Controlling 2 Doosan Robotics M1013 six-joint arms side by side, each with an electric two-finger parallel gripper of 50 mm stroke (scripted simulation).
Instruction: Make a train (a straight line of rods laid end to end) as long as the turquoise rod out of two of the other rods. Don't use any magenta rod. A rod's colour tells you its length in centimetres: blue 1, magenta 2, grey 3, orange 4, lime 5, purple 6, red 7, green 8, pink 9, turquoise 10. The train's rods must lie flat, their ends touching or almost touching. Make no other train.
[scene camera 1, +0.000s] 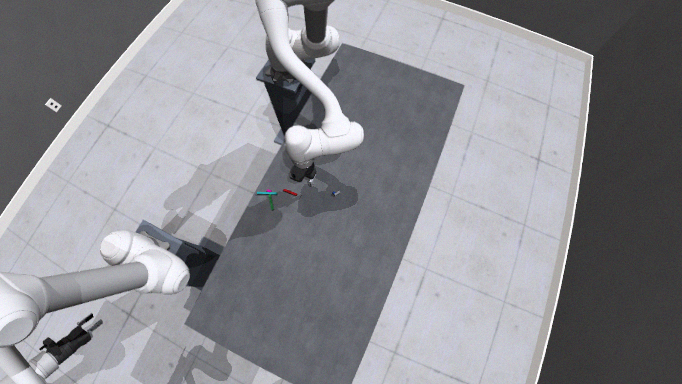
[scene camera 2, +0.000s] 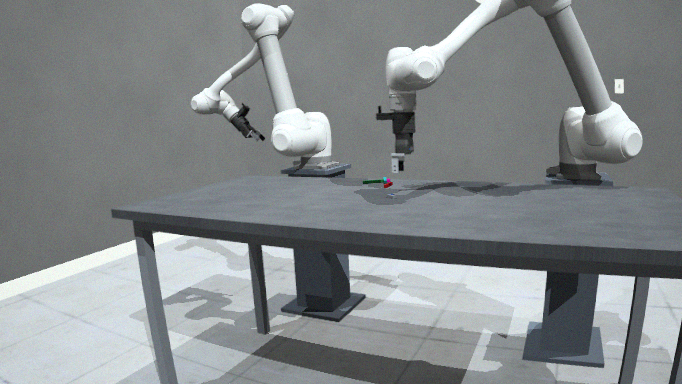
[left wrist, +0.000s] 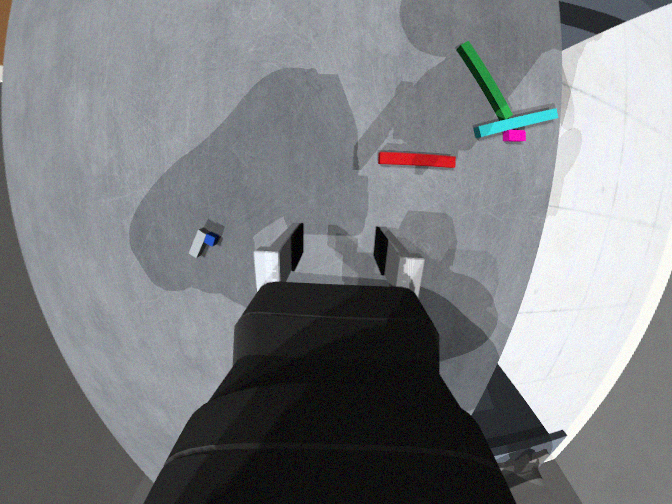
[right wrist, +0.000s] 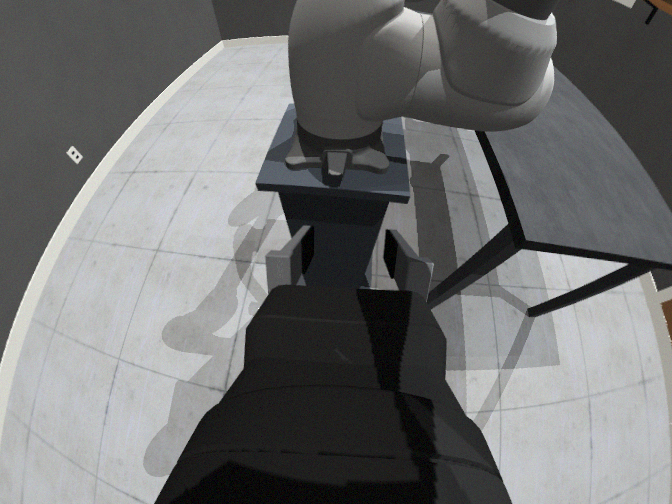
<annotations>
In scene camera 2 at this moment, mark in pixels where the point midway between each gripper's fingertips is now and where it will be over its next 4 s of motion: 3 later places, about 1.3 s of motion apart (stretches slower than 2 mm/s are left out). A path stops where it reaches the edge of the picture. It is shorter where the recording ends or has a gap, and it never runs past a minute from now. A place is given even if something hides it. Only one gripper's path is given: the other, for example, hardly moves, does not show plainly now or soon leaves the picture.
My left gripper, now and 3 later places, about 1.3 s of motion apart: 398, 171; 387, 168; 392, 177; 393, 191
</annotations>
